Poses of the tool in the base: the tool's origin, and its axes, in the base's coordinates. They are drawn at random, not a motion.
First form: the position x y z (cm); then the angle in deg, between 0 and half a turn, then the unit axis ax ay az.
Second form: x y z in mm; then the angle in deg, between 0 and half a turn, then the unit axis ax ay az. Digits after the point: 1 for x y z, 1 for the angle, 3 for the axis.
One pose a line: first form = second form
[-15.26, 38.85, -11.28, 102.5, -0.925, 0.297, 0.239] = [-152.6, 388.5, -112.8, 102.5, -0.925, 0.297, 0.239]
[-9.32, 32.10, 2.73, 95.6, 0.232, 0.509, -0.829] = [-93.2, 321.0, 27.3, 95.6, 0.232, 0.509, -0.829]
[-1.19, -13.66, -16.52, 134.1, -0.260, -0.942, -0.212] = [-11.9, -136.6, -165.2, 134.1, -0.260, -0.942, -0.212]
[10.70, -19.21, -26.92, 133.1, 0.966, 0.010, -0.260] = [107.0, -192.1, -269.2, 133.1, 0.966, 0.010, -0.260]
